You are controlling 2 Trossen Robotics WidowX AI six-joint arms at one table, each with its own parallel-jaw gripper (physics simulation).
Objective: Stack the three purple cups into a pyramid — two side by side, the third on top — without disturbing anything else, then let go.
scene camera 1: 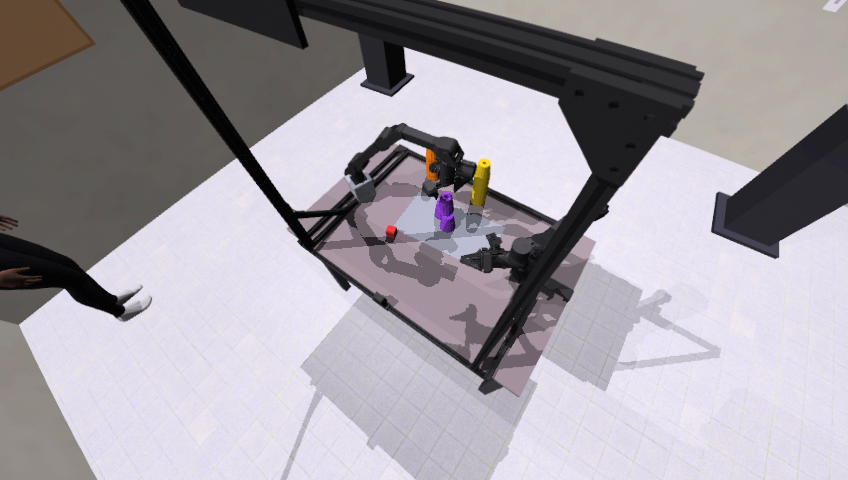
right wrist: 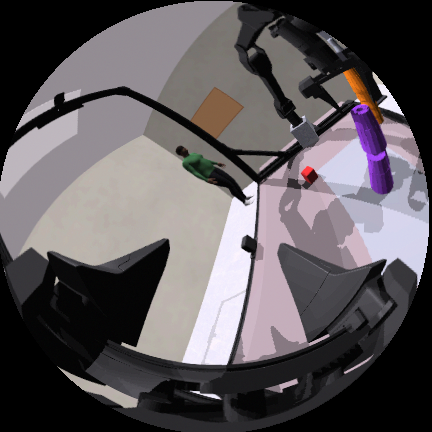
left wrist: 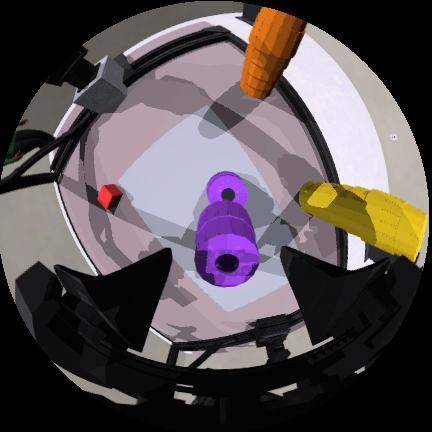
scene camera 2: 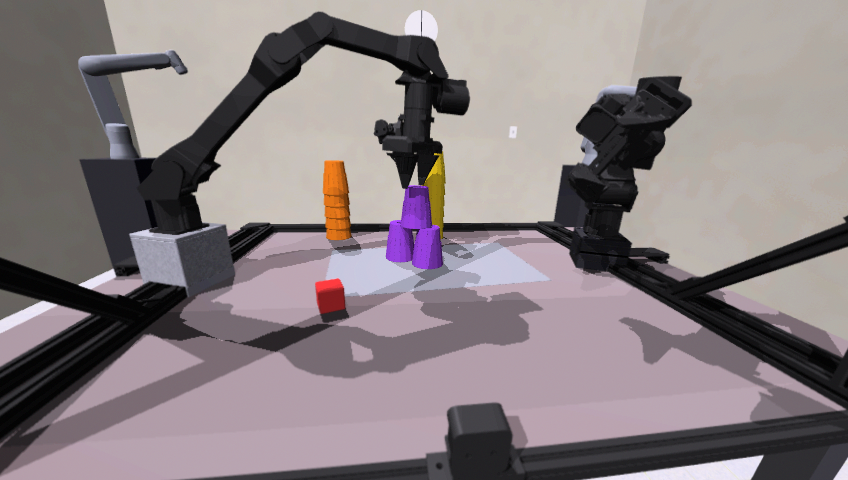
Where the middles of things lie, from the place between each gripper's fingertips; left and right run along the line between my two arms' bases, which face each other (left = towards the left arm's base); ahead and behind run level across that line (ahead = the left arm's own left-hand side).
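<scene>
From my left hand: red cube (scene camera 2: 330, 294) 15 cm below, 16 cm to the left, 20 cm behind; blue-grey mat (scene camera 2: 361, 271) 17 cm below, 4 cm to the right, 3 cm behind.
Red cube, from my right hand: 8 cm ahead, 38 cm to the left, 24 cm below. My right hand: 18 cm to the right of the blue-grey mat, 24 cm short of it, 26 cm above it.
</scene>
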